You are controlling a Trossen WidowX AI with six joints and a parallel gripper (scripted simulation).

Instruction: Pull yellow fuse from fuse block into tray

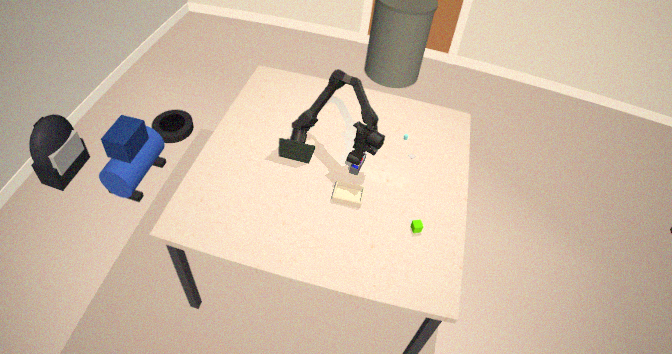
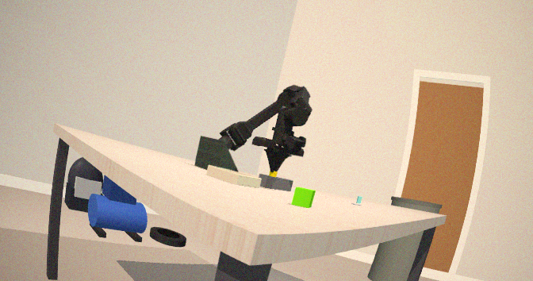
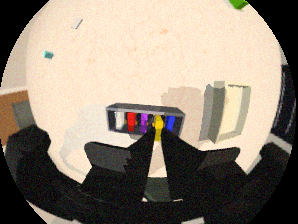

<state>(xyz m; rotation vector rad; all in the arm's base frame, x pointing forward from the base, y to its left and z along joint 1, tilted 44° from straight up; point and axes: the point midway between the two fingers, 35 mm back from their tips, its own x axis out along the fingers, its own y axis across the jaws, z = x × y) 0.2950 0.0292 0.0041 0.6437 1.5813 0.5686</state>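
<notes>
Right now the tray is 2 cm ahead of my gripper tip, 18 cm to the right of it and 5 cm below it. From my gripper tip the other things lie so: small cyan piece: 18 cm ahead, 31 cm to the left, 4 cm below; yellow fuse: 1 cm below; green cube: 35 cm ahead, 24 cm to the right, 3 cm below.
</notes>
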